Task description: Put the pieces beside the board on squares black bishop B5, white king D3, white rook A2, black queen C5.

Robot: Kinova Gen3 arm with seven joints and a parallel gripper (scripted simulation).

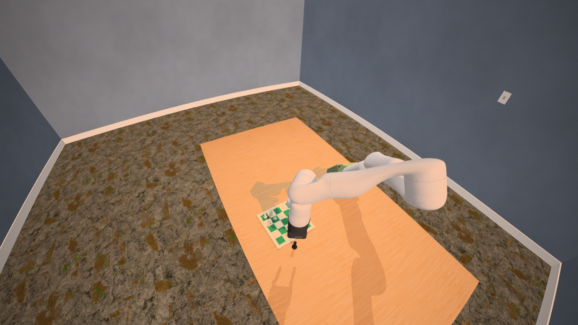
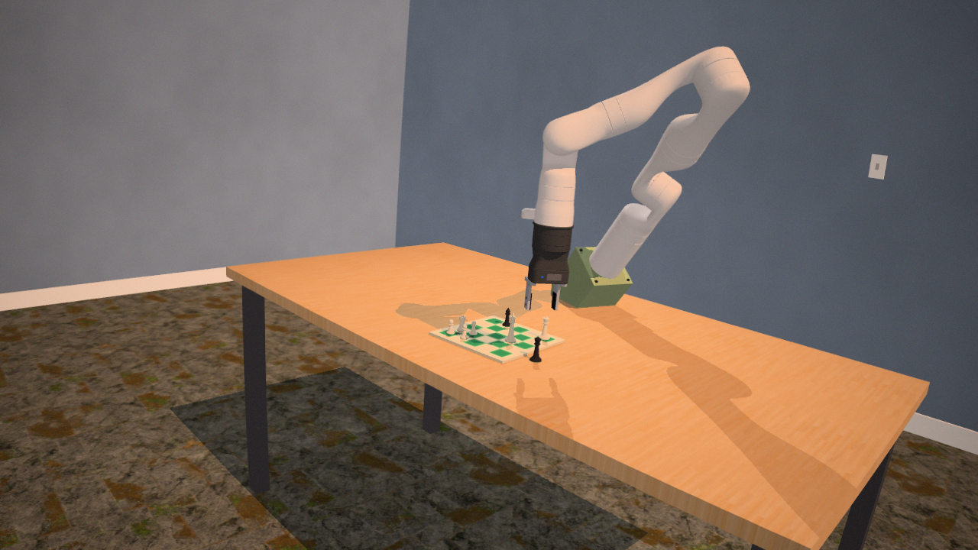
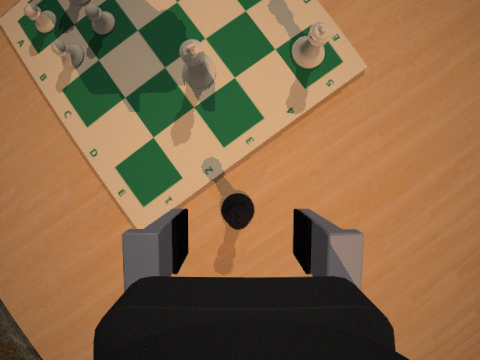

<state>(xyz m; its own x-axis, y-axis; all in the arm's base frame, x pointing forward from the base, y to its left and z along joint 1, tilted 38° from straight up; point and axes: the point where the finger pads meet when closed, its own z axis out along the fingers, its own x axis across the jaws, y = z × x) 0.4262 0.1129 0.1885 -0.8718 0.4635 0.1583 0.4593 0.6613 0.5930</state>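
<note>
My gripper is now 100 mm above the black queen. The rest, counted from my hand: white king (20 mm behind, 100 mm to the right, 90 mm below); chessboard (20 mm behind, 140 mm to the right, 130 mm below); black bishop (80 mm behind, 190 mm to the right, 100 mm below).
</note>
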